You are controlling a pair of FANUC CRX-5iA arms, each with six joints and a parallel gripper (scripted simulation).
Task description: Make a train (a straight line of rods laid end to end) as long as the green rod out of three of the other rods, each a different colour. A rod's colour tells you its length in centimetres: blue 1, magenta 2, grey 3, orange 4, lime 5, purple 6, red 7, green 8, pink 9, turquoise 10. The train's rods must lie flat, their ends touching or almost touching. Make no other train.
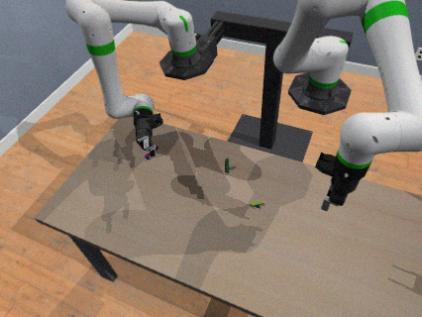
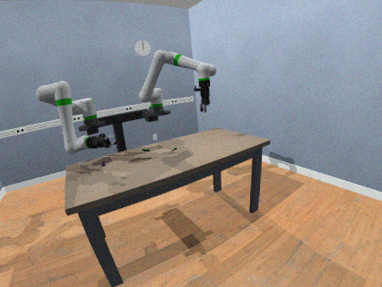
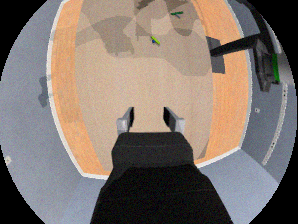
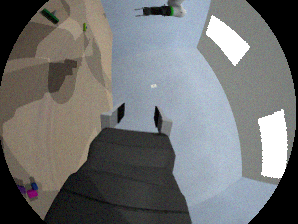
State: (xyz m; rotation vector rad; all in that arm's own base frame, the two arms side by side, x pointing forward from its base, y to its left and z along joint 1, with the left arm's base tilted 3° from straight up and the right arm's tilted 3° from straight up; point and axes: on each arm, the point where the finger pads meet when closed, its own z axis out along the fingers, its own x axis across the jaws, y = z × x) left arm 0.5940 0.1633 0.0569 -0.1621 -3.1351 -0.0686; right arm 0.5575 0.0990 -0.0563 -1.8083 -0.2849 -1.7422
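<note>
My right gripper is now 130 mm past the purple rod, 100 mm to the left of it and 190 mm above it. Round my right hand: magenta rod (90 mm behind, 120 mm to the right, 190 mm below); green rod (180 mm behind, 280 mm to the left, 190 mm below); grey rod (180 mm behind, 300 mm to the left, 190 mm below).
</note>
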